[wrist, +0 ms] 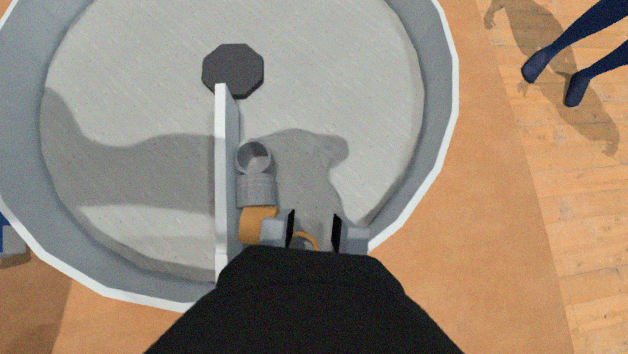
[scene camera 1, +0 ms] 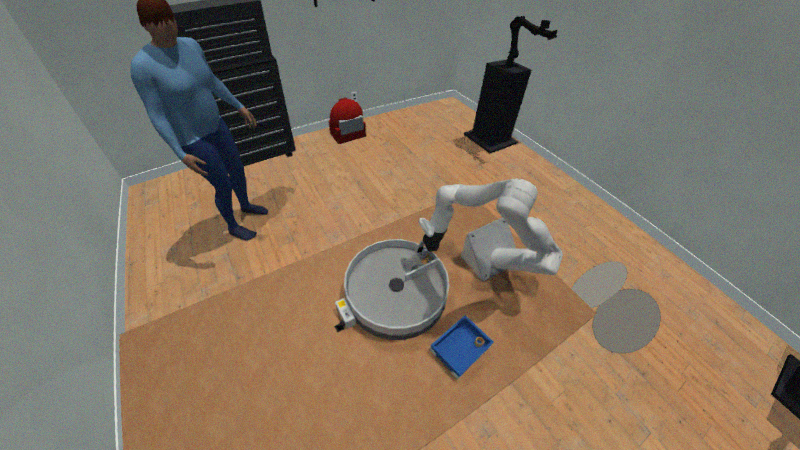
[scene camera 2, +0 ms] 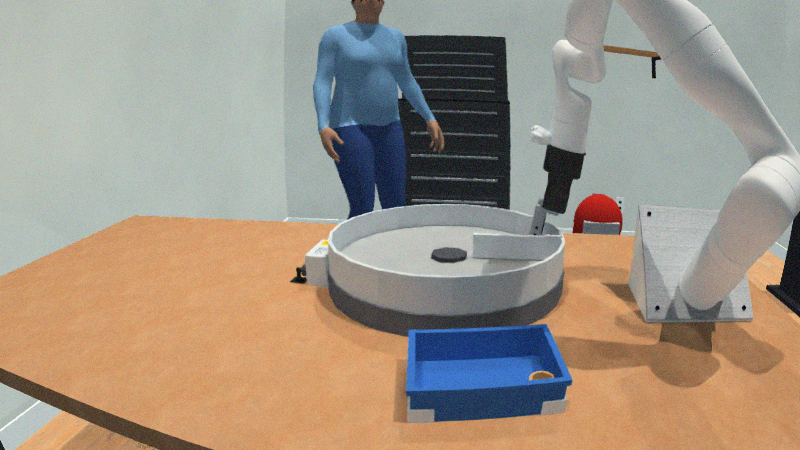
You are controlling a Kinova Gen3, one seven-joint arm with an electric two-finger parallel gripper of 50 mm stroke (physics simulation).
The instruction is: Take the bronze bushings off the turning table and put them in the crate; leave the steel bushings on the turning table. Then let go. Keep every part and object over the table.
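Places are measured from the arm's base along level axes (x back, y left, z down), in metres.
Where they show: gripper, fingertip midpoint: (wrist: 313, 225) (scene camera 1: 420, 255) (scene camera 2: 535, 235); arm's base, link origin: (scene camera 1: 498, 258) (scene camera 2: 700, 285).
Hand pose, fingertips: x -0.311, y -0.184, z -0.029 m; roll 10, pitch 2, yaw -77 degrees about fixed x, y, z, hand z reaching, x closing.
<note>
Each offset is from my fingertips to the centre of the thing. "*": to the spot under its first point.
The turning table (scene camera 1: 358, 313) (scene camera 2: 441, 293) (wrist: 440, 130) is a round grey tray with a raised wall. In the wrist view a steel bushing (wrist: 253, 157) stands upright beside the divider, another steel bushing {dx -0.033, dy +0.044, dz +0.011 m} (wrist: 256, 190) lies next to it, then a bronze bushing {dx -0.006, dy +0.043, dz +0.011 m} (wrist: 251, 225) lies on its side. A second bronze bushing {dx +0.019, dy +0.013, dz +0.015 m} (wrist: 311, 239) stands between my fingers, partly hidden by the gripper body. My gripper (wrist: 313, 225) (scene camera 2: 537, 229) is open, low over the table near its wall; its left finger is close to the lying bronze bushing. The blue crate {dx -0.086, dy +0.402, dz +0.055 m} (scene camera 1: 444, 363) (scene camera 2: 486, 401) holds one bronze bushing {dx -0.014, dy +0.425, dz +0.062 m} (scene camera 1: 479, 341) (scene camera 2: 541, 375).
A straight divider {* dx -0.039, dy +0.068, dz -0.004 m} (scene camera 1: 422, 269) (scene camera 2: 509, 246) (wrist: 220, 165) runs from near the dark hub {dx -0.162, dy +0.061, dz +0.023 m} (scene camera 1: 396, 284) (scene camera 2: 448, 254) (wrist: 233, 69) to the wall. A small white box {* dx -0.400, dy +0.071, dz +0.022 m} (scene camera 1: 345, 313) (scene camera 2: 317, 264) sits at the table's outer side. A person (scene camera 1: 187, 100) (scene camera 2: 366, 83) stands beyond the brown table top.
</note>
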